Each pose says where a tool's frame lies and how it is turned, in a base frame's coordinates. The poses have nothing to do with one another.
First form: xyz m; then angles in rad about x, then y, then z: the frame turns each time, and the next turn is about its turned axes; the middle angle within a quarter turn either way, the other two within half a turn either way.
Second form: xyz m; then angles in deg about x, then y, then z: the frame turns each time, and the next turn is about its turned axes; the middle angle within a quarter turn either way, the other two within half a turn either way. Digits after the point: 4 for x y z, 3 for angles.
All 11 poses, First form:
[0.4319 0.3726 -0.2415 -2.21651 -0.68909 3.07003]
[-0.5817 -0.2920 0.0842 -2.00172 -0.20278 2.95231]
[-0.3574 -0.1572 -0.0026 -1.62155 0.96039 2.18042]
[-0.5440 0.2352 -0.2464 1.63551 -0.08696 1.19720]
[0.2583 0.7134 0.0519 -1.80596 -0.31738 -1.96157]
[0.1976 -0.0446 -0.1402 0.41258 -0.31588 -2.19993]
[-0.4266 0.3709 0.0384 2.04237 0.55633 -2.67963]
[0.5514 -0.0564 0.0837 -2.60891 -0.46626 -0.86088]
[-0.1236 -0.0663 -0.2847 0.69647 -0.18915 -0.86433]
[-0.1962 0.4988 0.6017 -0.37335 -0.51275 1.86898]
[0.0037 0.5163 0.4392 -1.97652 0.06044 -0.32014]
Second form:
[0.4319 0.3726 -0.2415 -126.997 -39.482 175.900]
[-0.5817 -0.2920 0.0842 -114.690 -11.618 169.155]
[-0.3574 -0.1572 -0.0026 -92.908 55.026 124.929]
[-0.5440 0.2352 -0.2464 93.708 -4.982 68.595]
[0.2583 0.7134 0.0519 -103.474 -18.185 -112.390]
[0.1976 -0.0446 -0.1402 23.639 -18.099 -126.047]
[-0.4266 0.3709 0.0384 117.019 31.875 -153.531]
[0.5514 -0.0564 0.0837 -149.480 -26.715 -49.325]
[-0.1236 -0.0663 -0.2847 39.905 -10.837 -49.522]
[-0.1962 0.4988 0.6017 -21.391 -29.378 107.085]
[0.0037 0.5163 0.4392 -113.246 3.463 -18.343]

